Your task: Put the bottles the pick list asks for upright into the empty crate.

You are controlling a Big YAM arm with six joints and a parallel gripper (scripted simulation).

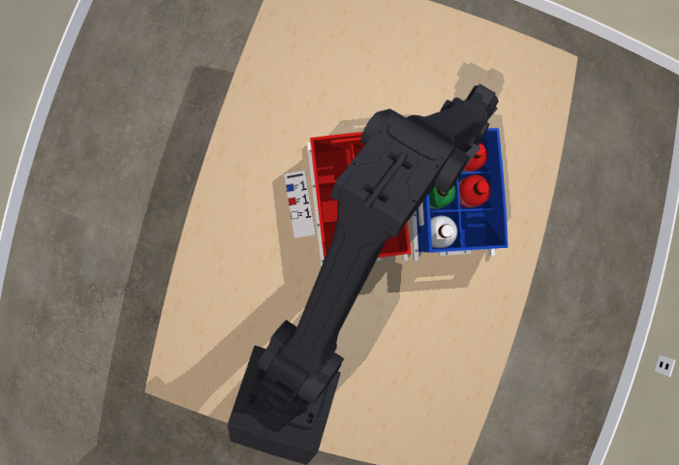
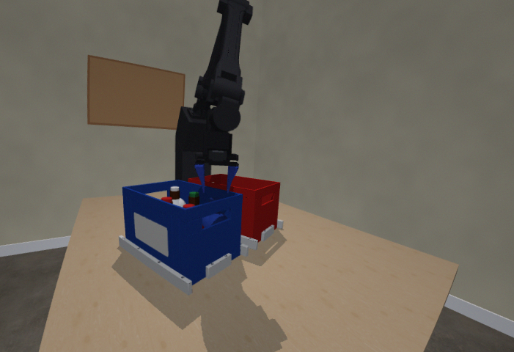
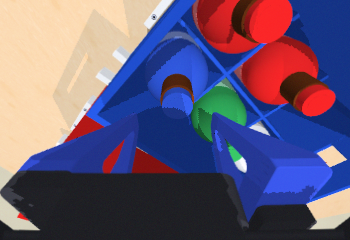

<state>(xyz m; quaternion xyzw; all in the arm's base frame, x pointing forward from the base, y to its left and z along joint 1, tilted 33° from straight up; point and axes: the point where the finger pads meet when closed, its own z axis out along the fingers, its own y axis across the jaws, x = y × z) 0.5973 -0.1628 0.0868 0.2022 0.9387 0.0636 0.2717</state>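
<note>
Now: hand 100 mm above the blue-label bottle. From my hand the other things lie so: green-label bottle 80 mm behind, 30 mm to the right, 100 mm below; then white-label bottle 170 mm behind, 60 mm to the right, 100 mm below; then blue crate 60 mm behind, 70 mm to the right, 100 mm below.
</note>
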